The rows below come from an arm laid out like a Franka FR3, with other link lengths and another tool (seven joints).
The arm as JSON. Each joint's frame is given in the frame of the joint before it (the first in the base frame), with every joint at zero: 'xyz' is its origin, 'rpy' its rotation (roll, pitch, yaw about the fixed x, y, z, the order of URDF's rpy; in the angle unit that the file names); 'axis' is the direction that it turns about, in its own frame. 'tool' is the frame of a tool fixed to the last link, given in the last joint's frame.
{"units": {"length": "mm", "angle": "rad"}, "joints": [
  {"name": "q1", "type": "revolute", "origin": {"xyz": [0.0, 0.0, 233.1], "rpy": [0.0, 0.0, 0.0]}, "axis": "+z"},
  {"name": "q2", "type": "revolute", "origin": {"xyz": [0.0, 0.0, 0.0], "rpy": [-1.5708, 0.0, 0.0]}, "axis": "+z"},
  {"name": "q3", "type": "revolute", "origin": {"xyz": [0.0, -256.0, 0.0], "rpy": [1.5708, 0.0, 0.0]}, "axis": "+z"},
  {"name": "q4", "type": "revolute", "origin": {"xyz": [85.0, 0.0, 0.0], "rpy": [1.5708, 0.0, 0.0]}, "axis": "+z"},
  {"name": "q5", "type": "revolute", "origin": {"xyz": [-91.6, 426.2, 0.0], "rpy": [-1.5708, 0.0, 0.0]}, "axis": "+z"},
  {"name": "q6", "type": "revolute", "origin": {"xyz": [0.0, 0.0, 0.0], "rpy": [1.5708, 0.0, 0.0]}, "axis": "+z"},
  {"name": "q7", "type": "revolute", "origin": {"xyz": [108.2, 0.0, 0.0], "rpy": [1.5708, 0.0, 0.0]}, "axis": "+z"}
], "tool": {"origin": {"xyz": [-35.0, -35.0, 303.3], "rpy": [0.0, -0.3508, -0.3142]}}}
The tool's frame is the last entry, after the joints.
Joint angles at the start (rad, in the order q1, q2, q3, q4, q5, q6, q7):
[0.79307, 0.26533, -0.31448, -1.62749, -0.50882, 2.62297, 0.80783]
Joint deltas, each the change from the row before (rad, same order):
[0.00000, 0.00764, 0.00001, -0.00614, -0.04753, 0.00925, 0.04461]
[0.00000, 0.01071, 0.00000, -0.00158, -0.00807, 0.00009, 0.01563]
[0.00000, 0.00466, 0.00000, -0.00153, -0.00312, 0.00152, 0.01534]
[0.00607, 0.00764, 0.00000, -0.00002, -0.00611, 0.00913, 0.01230]
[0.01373, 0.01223, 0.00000, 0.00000, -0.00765, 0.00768, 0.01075]
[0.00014, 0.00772, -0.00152, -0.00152, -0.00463, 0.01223, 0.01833]
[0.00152, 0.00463, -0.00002, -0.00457, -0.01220, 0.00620, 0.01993]
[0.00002, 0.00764, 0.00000, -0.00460, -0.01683, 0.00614, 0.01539]
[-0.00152, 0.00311, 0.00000, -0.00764, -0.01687, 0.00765, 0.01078]
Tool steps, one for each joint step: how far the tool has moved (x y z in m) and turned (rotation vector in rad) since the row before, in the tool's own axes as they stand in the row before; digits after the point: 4 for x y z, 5 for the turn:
[-0.0022, -0.0009, 0.0076, -0.01710, 0.00716, 0.00399]
[-0.0042, -0.0020, 0.0084, -0.00413, -0.00841, 0.00442]
[-0.0016, -0.0014, 0.0037, 0.00200, -0.00328, 0.00975]
[-0.0013, -0.0077, 0.0020, 0.00472, 0.00421, -0.00270]
[-0.0044, -0.0144, 0.0035, 0.00435, 0.00124, -0.01348]
[-0.0005, -0.0025, 0.0040, 0.00567, 0.00334, 0.00910]
[-0.0025, -0.0030, 0.0041, 0.00046, 0.00035, 0.00470]
[-0.0039, -0.0019, 0.0068, -0.00579, -0.00131, -0.00293]
[-0.0035, -0.0003, 0.0054, -0.00584, 0.00037, -0.00524]

